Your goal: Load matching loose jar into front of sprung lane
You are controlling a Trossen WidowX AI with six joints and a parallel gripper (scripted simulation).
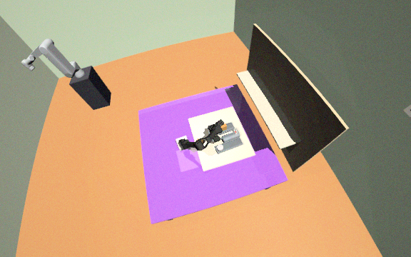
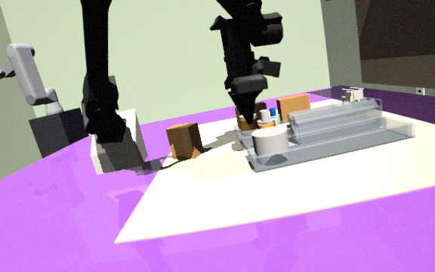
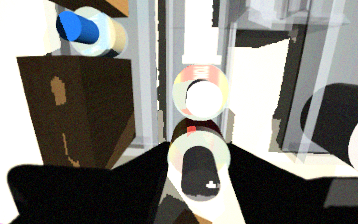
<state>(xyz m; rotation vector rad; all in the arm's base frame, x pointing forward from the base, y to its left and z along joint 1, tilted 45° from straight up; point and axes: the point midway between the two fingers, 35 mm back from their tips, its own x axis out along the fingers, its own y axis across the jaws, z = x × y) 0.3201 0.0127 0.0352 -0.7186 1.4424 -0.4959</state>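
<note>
The grey mat lies 70 mm ahead of my gripper tip, 50 mm below it and 30 mm to the left of it. Round my gripper tip: clear lane rack 150 mm ahead, 30 mm below, 10 mm to the right; grey cylinder 120 mm to the right, 30 mm ahead, 20 mm below; brown box 150 mm behind, 10 mm to the right, 10 mm below.
</note>
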